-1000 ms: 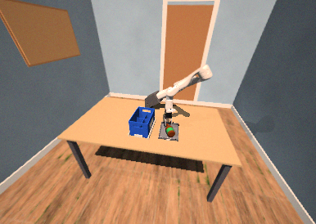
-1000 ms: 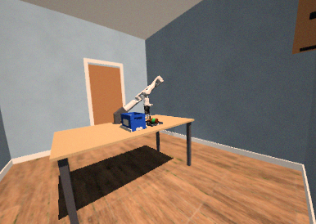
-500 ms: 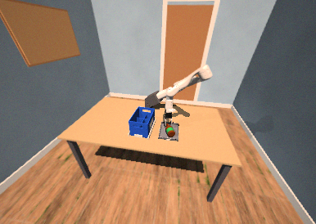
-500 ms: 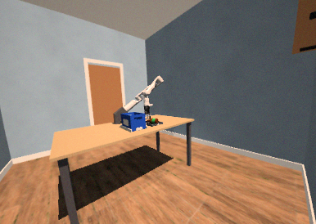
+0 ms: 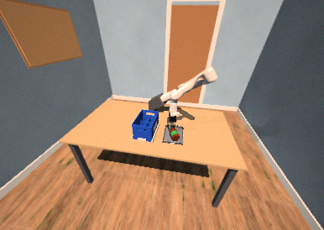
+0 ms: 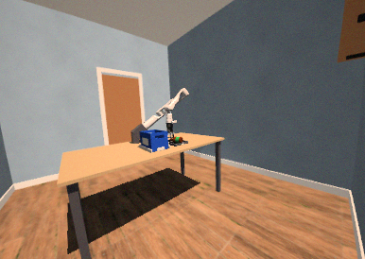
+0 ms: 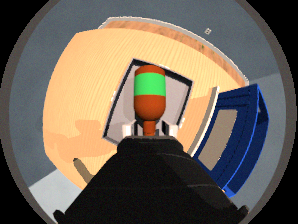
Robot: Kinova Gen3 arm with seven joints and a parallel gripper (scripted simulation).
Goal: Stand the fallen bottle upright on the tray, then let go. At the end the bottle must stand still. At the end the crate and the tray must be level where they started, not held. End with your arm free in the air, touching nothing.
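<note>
My gripper is now 4 cm short of the bottle, 2 cm to the right of it and 4 cm above it. Round my hand: blue crate: 5 cm ahead, 26 cm to the right; then tray: 3 cm ahead, 2 cm to the left, 7 cm below.
</note>
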